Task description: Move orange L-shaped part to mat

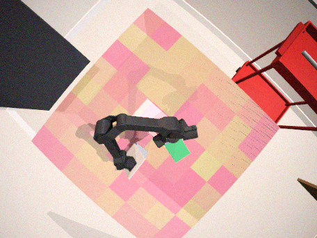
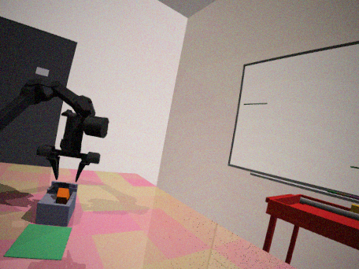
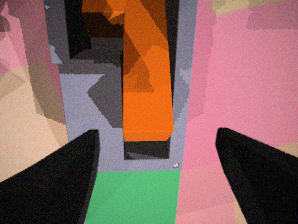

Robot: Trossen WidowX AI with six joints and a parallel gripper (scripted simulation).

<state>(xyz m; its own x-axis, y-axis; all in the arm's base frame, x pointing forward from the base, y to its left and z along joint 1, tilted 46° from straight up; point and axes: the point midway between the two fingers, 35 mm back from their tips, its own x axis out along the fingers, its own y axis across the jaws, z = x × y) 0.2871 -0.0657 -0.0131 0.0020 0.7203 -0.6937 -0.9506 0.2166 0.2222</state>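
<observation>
My gripper tip is now 10 mm past the orange L-shaped part, 40 mm to the right of it and 80 mm above it. Round my gripper tip: green mat (60 mm behind, 130 mm to the right, 140 mm below).
</observation>
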